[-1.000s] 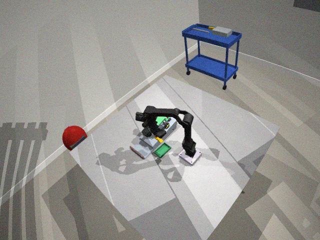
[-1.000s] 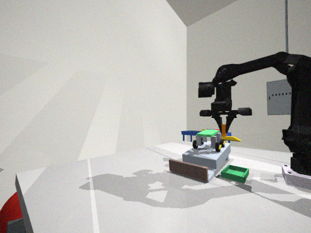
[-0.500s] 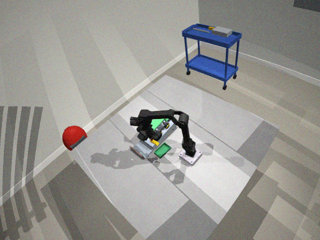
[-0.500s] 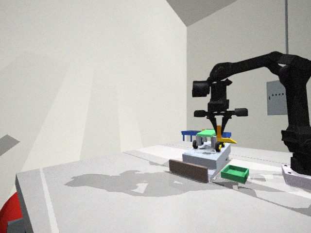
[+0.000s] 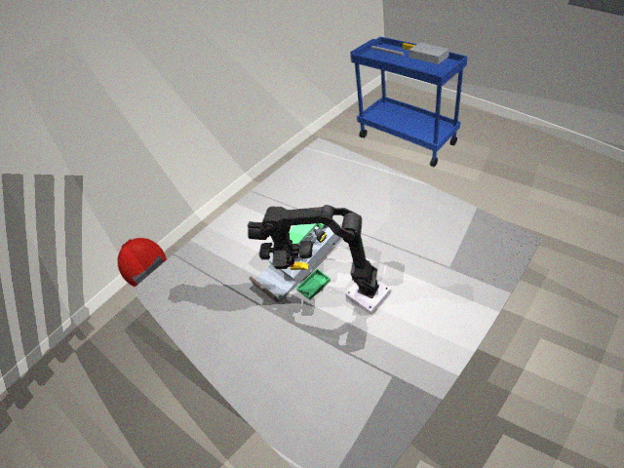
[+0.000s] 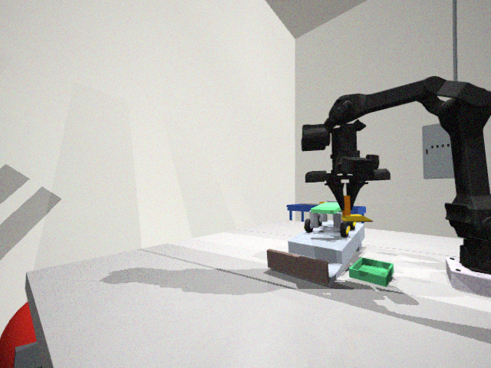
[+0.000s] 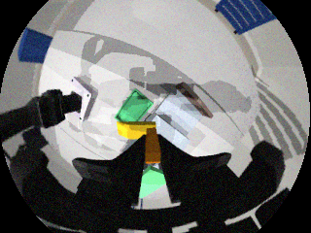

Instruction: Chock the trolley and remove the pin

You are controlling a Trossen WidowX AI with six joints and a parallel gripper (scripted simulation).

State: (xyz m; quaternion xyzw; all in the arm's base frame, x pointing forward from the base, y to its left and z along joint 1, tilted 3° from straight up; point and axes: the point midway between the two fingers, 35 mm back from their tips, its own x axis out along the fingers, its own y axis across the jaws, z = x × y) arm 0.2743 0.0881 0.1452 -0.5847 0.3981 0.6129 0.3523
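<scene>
Right now my gripper tip is 2 cm past the yellow chock, 1 cm to the left of it and 1 cm above it. Round my gripper tip: trolley (16 cm to the right, 5 cm ahead, 4 cm below); then green tray (16 cm below, 5 cm behind, 3 cm to the right); then brown stop board (13 cm below, 11 cm ahead, 9 cm to the left).
</scene>
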